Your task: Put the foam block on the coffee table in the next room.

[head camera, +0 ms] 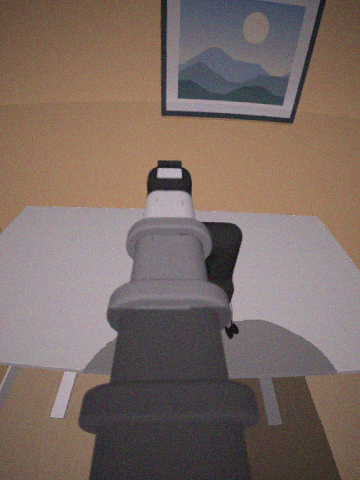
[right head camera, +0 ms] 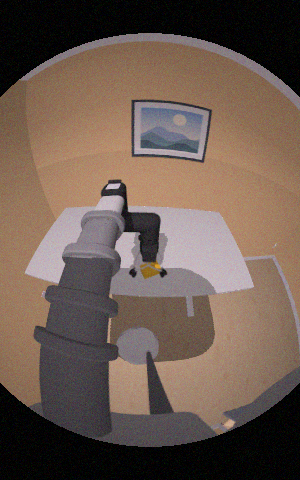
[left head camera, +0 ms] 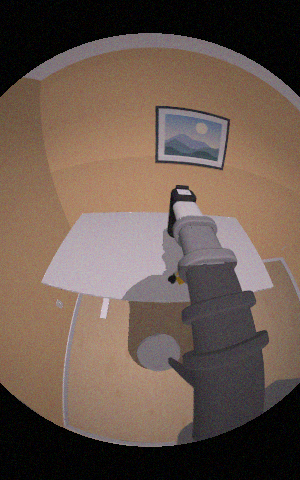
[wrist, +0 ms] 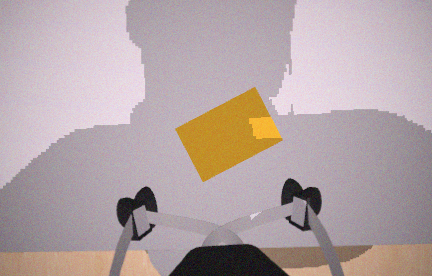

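Note:
The yellow foam block lies flat on a white table, turned at an angle in the wrist view. My gripper points down over the table's near part, its two black fingertips wide apart and nothing between them. In the wrist view the block is ahead of the fingertips, not touching them. The arm hides the block in the head camera view and part of it in the left head view. A coffee table in another room does not show.
A framed mountain picture hangs on the tan wall behind the table. The table's front edge runs close below the gripper, over a wood floor. A round grey disc shows below the table's edge.

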